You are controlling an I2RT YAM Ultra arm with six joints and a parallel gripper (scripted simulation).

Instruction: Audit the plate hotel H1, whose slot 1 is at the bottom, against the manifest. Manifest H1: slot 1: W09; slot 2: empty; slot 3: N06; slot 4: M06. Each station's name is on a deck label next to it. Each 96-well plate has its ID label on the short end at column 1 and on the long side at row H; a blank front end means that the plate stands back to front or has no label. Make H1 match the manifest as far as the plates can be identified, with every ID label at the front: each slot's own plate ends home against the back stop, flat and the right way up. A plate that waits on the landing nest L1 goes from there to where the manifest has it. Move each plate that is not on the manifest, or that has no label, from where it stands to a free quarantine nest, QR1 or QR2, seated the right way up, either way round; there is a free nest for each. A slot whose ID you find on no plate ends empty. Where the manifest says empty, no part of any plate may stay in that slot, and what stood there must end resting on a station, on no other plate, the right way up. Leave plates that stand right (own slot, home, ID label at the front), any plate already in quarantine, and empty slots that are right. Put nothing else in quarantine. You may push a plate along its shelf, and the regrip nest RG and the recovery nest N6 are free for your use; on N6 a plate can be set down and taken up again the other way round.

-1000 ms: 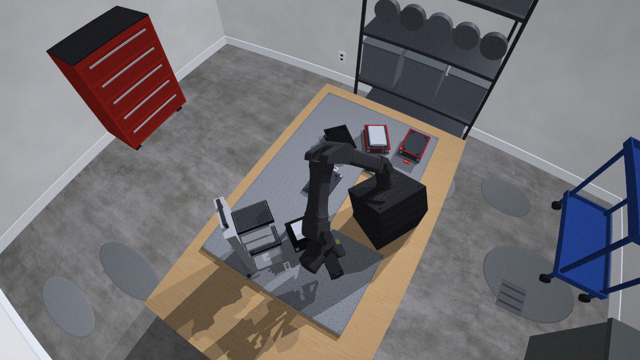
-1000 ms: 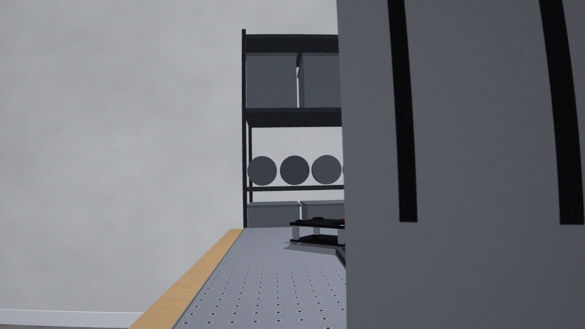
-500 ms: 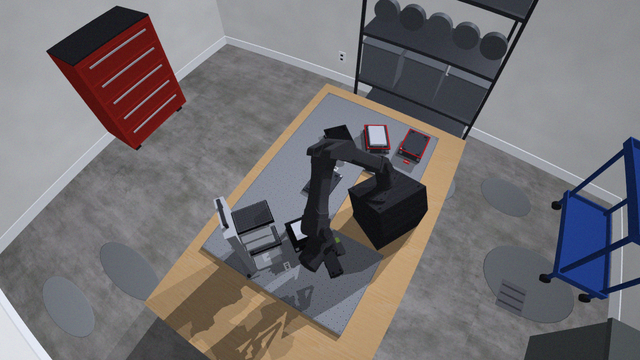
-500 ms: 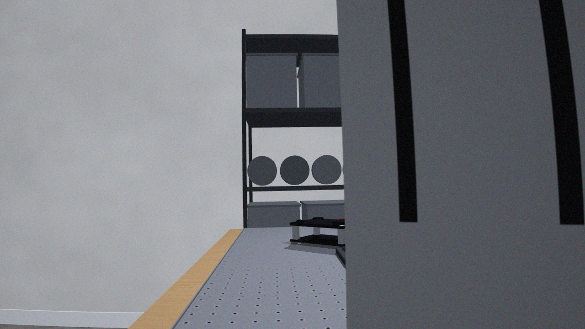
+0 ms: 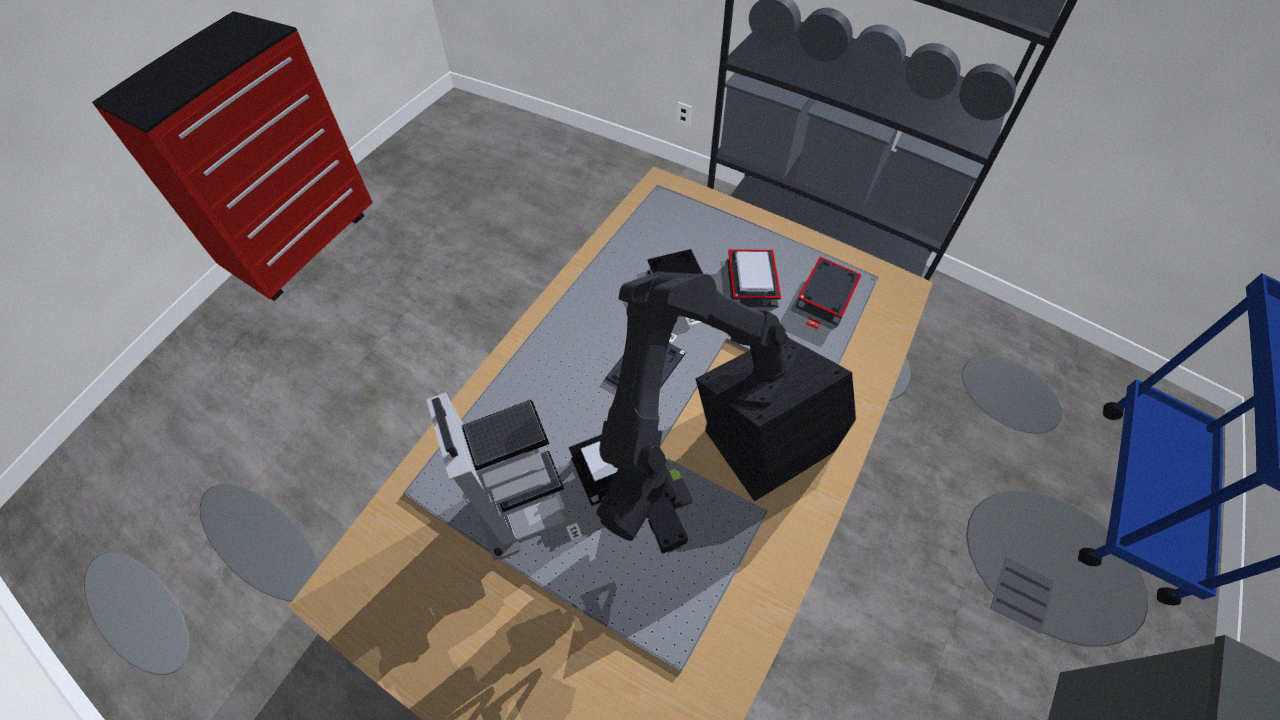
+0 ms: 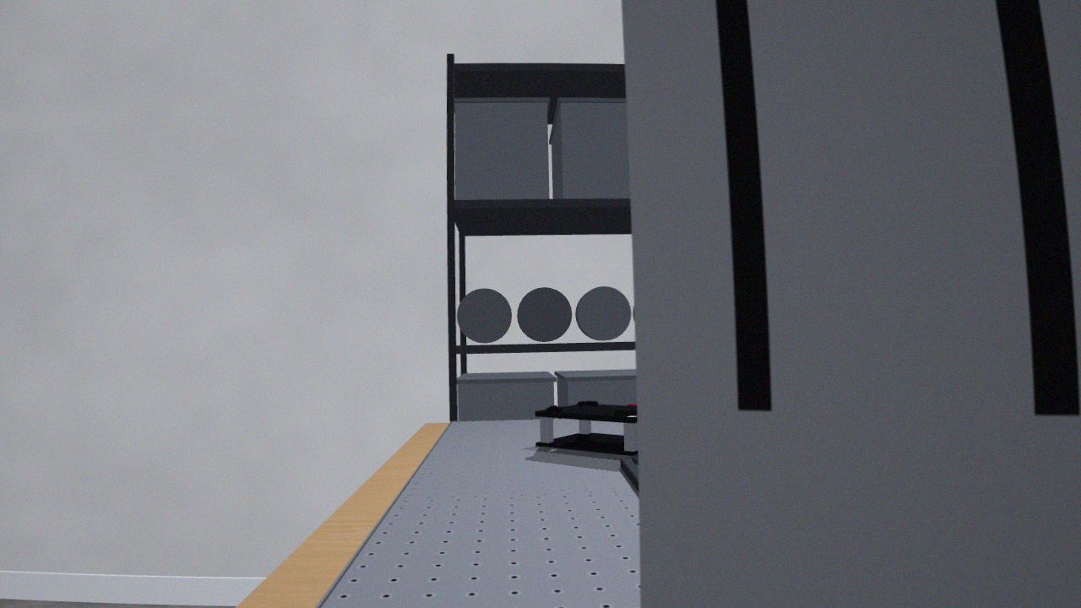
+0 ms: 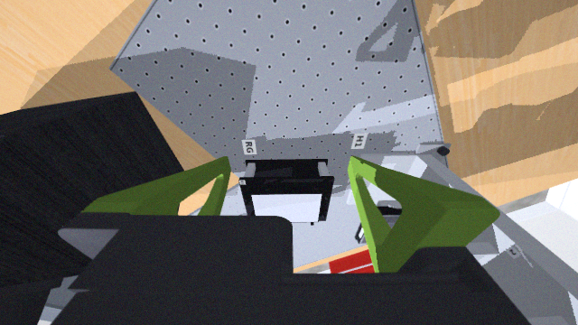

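Now: hand 1 cm short of the RG deck label, 11 cm to the left of it and 17 cm above it. Also, from my hand: white plate (1 cm ahead, 73 cm to the right, 13 cm below); then H1 deck label (14 cm ahead, 5 cm to the left, 17 cm below); then grey hotel wall (30 cm ahead, 8 cm to the left, 2 cm above).
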